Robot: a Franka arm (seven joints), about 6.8 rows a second.
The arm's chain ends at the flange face. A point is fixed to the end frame.
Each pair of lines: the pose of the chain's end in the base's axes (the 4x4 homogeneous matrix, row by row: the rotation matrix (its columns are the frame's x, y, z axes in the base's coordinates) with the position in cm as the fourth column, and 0 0 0 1 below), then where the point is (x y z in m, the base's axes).
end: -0.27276 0.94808 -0.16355 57.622; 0.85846 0.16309 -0.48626 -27.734; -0.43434 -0.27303 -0.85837 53.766; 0 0 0 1
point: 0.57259 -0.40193 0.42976
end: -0.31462 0.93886 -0.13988 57.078; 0.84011 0.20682 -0.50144 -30.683; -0.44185 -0.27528 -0.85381 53.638; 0 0 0 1
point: 0.57321 -0.43242 0.42961
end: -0.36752 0.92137 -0.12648 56.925; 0.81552 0.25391 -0.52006 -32.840; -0.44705 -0.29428 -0.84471 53.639; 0 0 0 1
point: 0.57677 -0.45514 0.43122
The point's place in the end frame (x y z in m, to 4 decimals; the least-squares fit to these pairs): -0.0591 0.0057 0.1538
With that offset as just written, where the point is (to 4 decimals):
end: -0.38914 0.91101 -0.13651 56.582; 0.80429 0.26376 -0.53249 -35.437; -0.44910 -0.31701 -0.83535 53.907; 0 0 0 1
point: 0.5730 -0.4823 0.4353
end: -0.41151 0.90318 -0.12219 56.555; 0.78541 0.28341 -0.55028 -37.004; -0.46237 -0.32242 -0.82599 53.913; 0 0 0 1
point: 0.5762 -0.4995 0.4376
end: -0.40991 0.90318 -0.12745 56.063; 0.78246 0.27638 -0.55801 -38.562; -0.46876 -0.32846 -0.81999 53.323; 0 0 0 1
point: 0.5704 -0.5161 0.4329
